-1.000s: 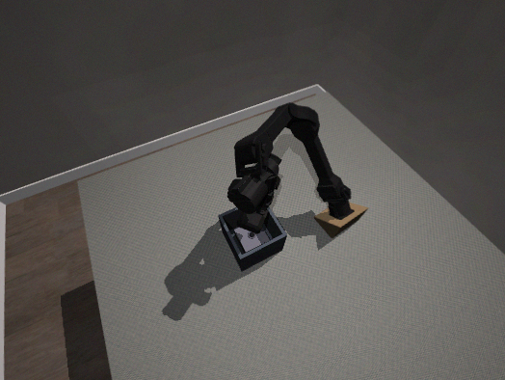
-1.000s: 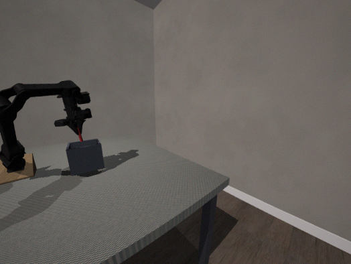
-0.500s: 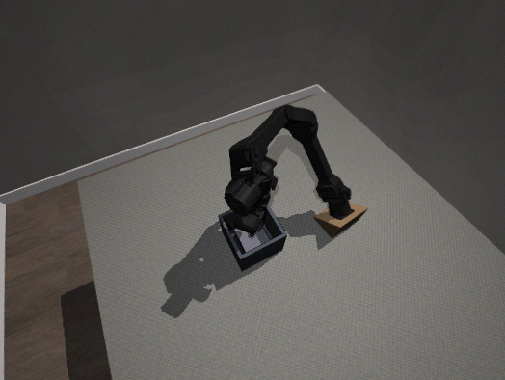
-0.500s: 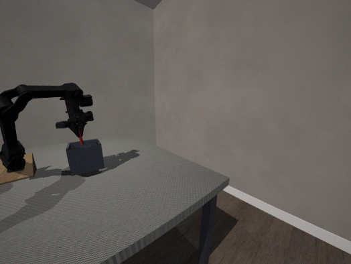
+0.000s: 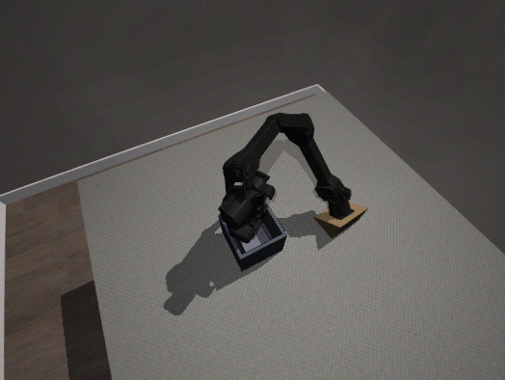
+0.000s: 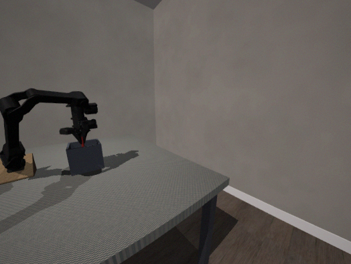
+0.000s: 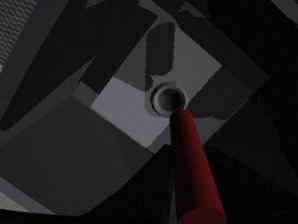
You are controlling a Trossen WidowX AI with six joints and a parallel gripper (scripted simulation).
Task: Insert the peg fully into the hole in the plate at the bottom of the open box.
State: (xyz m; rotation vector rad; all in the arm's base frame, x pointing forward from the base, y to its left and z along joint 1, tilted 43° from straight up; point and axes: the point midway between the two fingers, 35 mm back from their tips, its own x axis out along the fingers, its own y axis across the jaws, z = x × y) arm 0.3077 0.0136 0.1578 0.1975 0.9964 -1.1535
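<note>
Now: hand 10 mm short of the grey plate and 130 mm above it. The rest, counted from my hand: red peg (40 mm below).
</note>
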